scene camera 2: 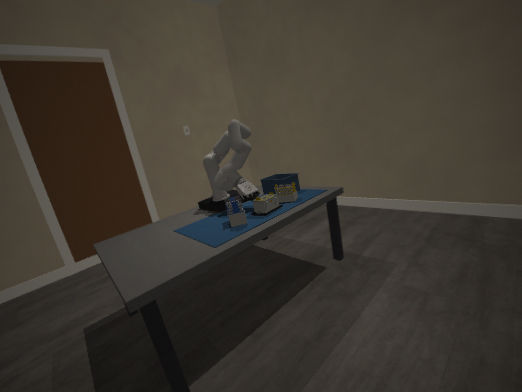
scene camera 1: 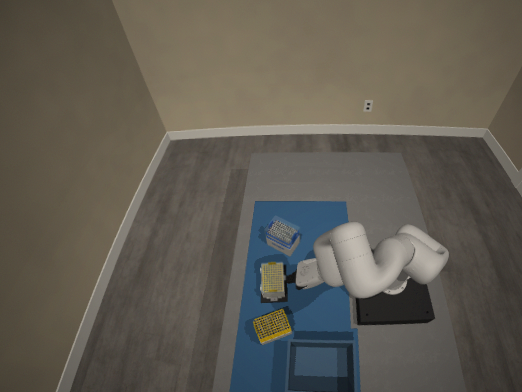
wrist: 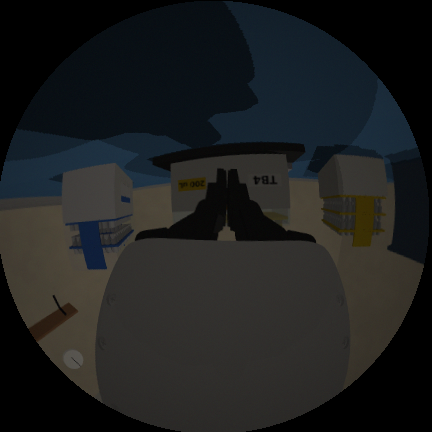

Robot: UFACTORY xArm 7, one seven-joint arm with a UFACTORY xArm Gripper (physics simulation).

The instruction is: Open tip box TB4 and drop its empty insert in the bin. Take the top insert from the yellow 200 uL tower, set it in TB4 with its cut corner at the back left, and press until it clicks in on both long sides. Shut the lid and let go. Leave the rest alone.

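Observation:
Tip box TB4 [scene camera 1: 273, 281] [scene camera 2: 266, 204] [wrist: 200, 171], pale with a yellow grid on top, sits upright on a black base [scene camera 1: 274, 300] [wrist: 295, 148]. Its 200 uL and TB4 labels face my gripper in the wrist view. The lid's state is too unclear to tell. My gripper [scene camera 1: 289, 278] [wrist: 225, 182] is shut and empty, its fingertips pointing at the labelled long side; whether they touch it I cannot tell. The yellow tower [scene camera 1: 272, 326] [scene camera 2: 286, 193] [wrist: 364, 215] stands apart, with stacked yellow inserts on a pale base. The blue-grey bin [scene camera 1: 322, 342] [scene camera 2: 280, 184] [wrist: 411, 210] is beyond the tower.
A blue tower [scene camera 1: 283, 233] [scene camera 2: 236, 212] [wrist: 93, 245] with stacked blue inserts stands on the other side of TB4. These things stand on a blue mat [scene camera 1: 320, 217] [scene camera 2: 210, 234] on a grey table [scene camera 1: 300, 175] [scene camera 2: 145, 255]. The arm's black mount [scene camera 1: 395, 312] is at the right in scene camera 1.

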